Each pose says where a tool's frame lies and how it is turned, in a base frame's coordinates. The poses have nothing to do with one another.
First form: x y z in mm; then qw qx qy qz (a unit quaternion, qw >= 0).
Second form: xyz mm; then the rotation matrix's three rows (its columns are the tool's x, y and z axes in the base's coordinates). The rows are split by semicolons. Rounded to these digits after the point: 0 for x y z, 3 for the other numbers.
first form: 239, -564, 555, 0.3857, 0.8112, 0.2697, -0.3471
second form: 239, -564, 555; 0.614, 0.705, -0.355; 0.170, -0.557, -0.813; -0.771, 0.439, -0.462
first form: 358, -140, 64, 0.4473, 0.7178, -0.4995, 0.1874
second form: 358, -140, 64; 0.431, -0.885, -0.178; -0.549, -0.101, -0.829; 0.716, 0.455, -0.530
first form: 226, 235, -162, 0.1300, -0.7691, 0.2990, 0.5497
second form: 226, 235, -162; 0.217, -0.603, -0.768; -0.317, -0.787, 0.529; -0.923, 0.129, -0.362
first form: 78, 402, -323, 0.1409, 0.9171, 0.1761, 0.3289
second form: 78, 402, -323; 0.722, 0.230, 0.653; 0.416, -0.898, -0.143; 0.554, 0.374, -0.744
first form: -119, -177, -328, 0.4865, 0.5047, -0.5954, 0.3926
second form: -119, -177, -328; -0.017, -0.983, -0.183; -0.219, 0.182, -0.959; 0.976, 0.024, -0.218
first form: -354, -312, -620, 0.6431, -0.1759, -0.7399, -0.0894
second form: -354, -312, -620; -0.111, 0.375, -0.920; 0.145, 0.922, 0.359; 0.983, -0.094, -0.157
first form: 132, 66, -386, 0.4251, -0.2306, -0.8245, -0.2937
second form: 132, 66, -386; -0.532, 0.630, -0.566; 0.131, 0.721, 0.680; 0.836, 0.288, -0.466
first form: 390, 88, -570, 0.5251, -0.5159, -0.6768, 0.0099
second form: 390, 88, -570; 0.084, 0.688, -0.721; 0.709, 0.468, 0.528; 0.701, -0.555, -0.448
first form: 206, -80, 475, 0.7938, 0.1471, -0.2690, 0.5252
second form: 206, -80, 475; 0.304, -0.913, -0.273; 0.755, 0.405, -0.516; 0.582, -0.049, 0.812
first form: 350, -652, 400, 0.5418, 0.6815, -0.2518, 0.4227
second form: 350, -652, 400; 0.516, -0.801, 0.303; 0.115, -0.286, -0.951; 0.849, 0.526, -0.056
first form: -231, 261, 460, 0.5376, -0.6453, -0.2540, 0.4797
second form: -231, 261, 460; 0.411, -0.188, -0.892; 0.844, -0.293, 0.450; -0.346, -0.937, 0.038
